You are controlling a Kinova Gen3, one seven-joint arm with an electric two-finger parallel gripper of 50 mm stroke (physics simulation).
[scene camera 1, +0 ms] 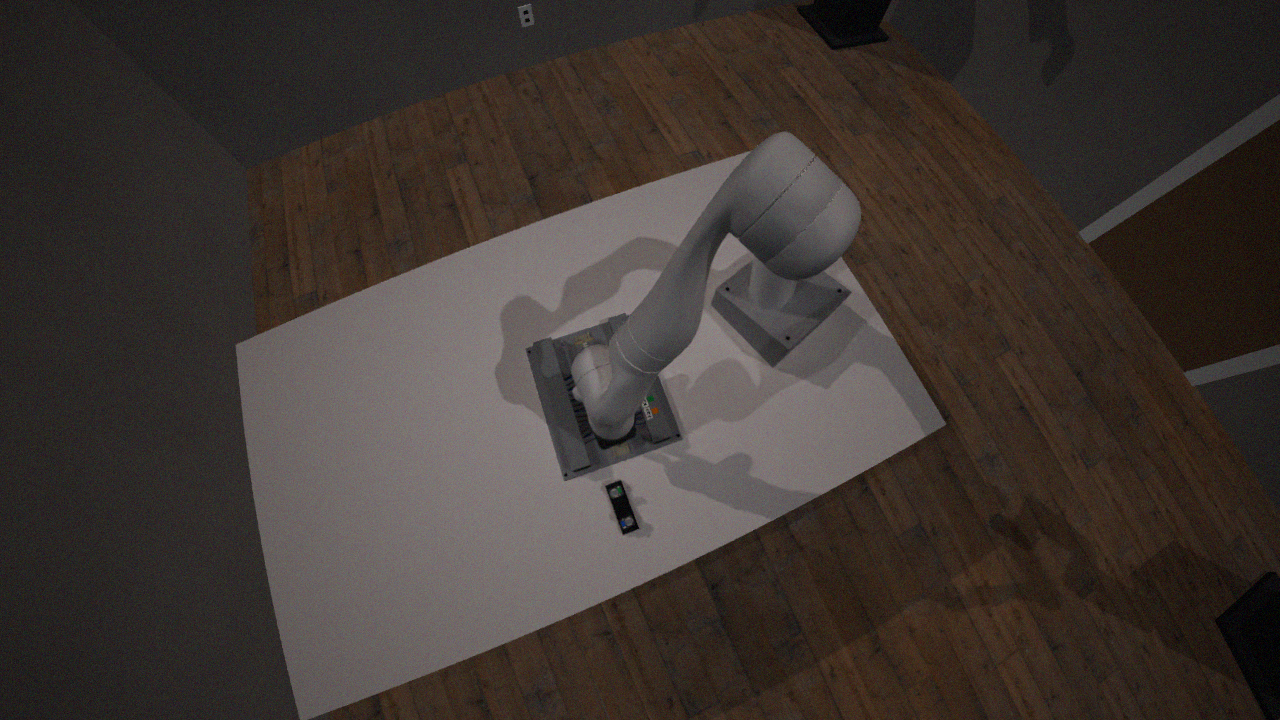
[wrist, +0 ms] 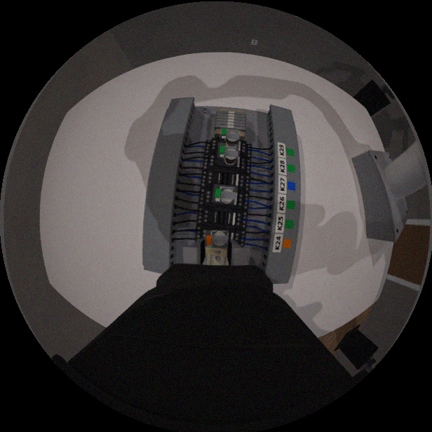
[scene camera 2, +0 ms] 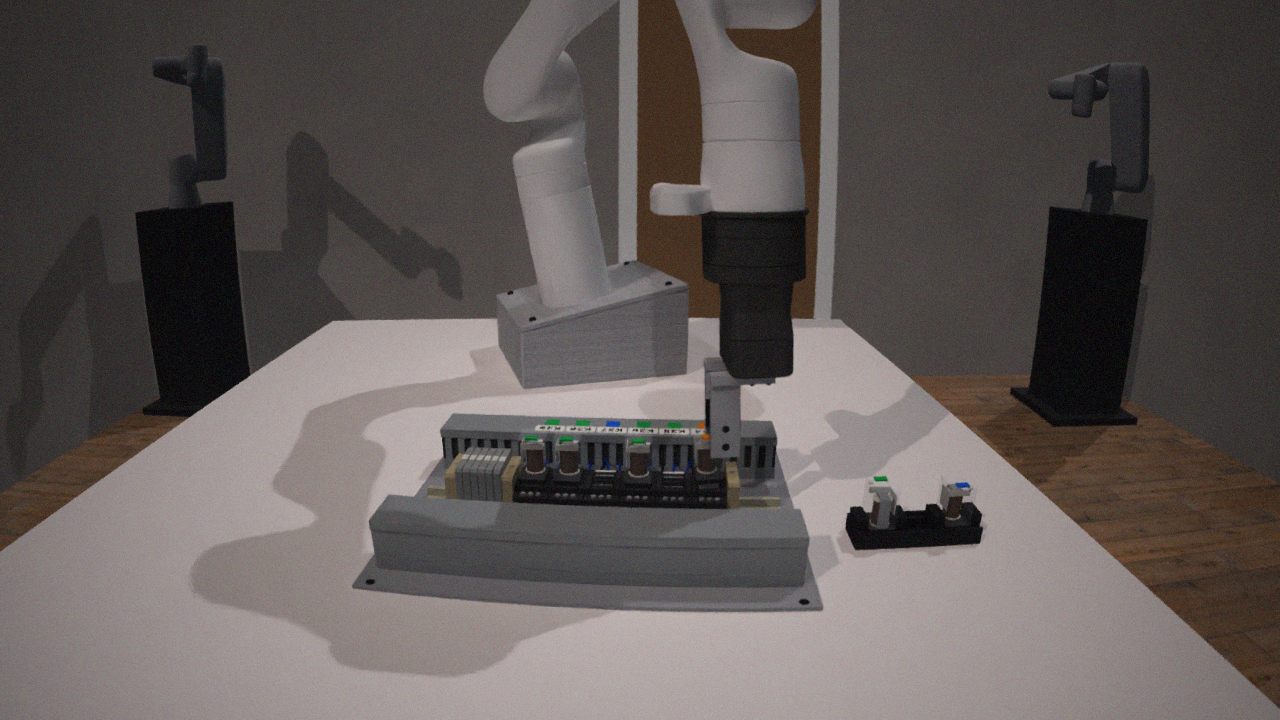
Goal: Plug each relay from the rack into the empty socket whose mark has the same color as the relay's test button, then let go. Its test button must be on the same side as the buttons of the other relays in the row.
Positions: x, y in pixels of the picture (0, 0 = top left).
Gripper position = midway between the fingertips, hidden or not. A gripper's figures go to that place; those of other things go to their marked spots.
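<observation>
My gripper [scene camera 2: 722, 447] sits 580 mm from the lens. As for the black rack [scene camera 2: 924, 528], I find it 620 mm from the lens.
</observation>
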